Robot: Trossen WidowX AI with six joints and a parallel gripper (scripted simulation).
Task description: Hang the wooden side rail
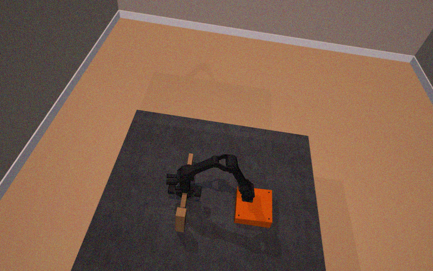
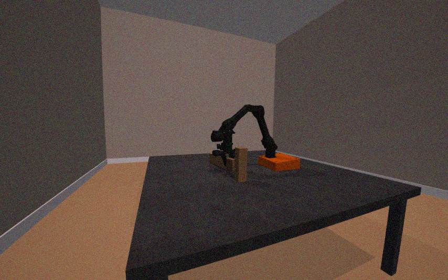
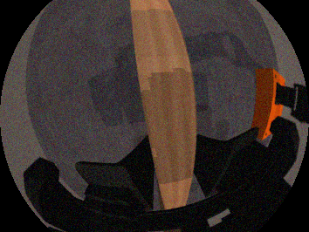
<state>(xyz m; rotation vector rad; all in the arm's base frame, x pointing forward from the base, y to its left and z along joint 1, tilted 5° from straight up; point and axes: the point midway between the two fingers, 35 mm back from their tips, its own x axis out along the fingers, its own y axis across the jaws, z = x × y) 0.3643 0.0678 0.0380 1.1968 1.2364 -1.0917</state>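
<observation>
Now: the wooden headboard post 160 mm to the left of my gripper tip, 40 mm above it and 10 mm behind it.
</observation>
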